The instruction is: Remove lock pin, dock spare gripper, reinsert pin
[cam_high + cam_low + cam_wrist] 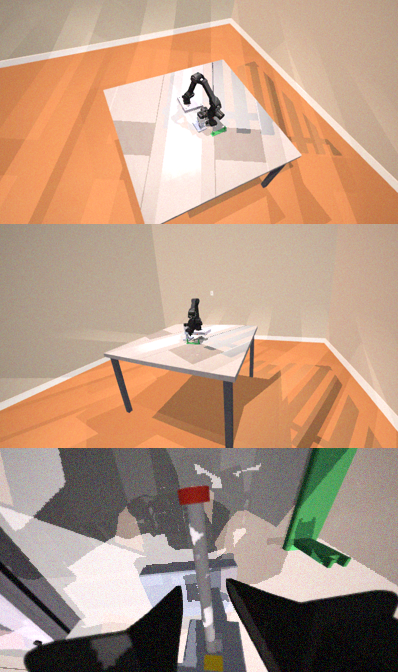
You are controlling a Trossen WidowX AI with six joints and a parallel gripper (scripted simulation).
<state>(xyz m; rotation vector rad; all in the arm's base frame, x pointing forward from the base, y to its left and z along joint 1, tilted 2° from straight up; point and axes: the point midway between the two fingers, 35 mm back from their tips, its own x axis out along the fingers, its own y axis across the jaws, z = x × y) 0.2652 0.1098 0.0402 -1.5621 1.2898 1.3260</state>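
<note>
My gripper tip is now 40 mm to the left of the mount. Also, from my gripper tip: spare gripper (10 mm ahead, 40 mm to the right, 80 mm above); green pin holder (90 mm ahead, 100 mm to the left, 20 mm below).
</note>
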